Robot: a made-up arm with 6 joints.
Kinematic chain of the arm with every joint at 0, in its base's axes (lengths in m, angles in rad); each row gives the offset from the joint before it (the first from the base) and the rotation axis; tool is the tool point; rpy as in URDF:
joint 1: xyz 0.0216 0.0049 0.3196 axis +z
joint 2: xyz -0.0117 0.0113 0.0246 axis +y
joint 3: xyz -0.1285 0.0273 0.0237 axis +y
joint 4: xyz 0.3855 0.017 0.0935 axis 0.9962 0 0.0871
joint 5: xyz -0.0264 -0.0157 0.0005 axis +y
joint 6: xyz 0.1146 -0.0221 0.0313 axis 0.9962 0 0.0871
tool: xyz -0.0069 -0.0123 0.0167 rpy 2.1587 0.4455 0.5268
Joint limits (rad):
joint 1: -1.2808..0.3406
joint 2: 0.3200..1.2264
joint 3: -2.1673..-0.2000
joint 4: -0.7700..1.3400
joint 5: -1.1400..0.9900
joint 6: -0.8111..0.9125
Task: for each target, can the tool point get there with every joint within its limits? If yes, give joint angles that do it. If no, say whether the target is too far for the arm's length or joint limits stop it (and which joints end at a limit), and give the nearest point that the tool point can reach.
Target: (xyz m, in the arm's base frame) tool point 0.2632 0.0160 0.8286
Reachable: yes | joints 0.1530 1.1477 -1.6730 0.4330 -0.5708 -0.2974
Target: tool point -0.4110 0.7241 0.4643
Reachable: no: too far | nearest point -0.2067 0.3844 0.6930 | short by 0.458 m
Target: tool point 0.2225 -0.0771 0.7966
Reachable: yes | joints -0.1057 1.0221 -1.6430 1.0681 -0.7601 -0.5019
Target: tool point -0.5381 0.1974 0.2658
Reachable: no: joint limits stop it (at a limit: joint 2, joint 3, joint 5) | nearest point -0.3945 0.1480 0.6902 | short by 0.451 m
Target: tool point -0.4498 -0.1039 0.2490
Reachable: no: joint limits stop it (at a limit: joint 1, joint 2, joint 3, joint 5) | nearest point -0.4069 -0.0882 0.6900 | short by 0.443 m
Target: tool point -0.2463 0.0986 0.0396
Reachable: no: joint limits stop it (at a limit: joint 1, joint 2, joint 3, joint 5, joint 6) | nearest point 0.1849 0.1481 0.0928 | short by 0.437 m
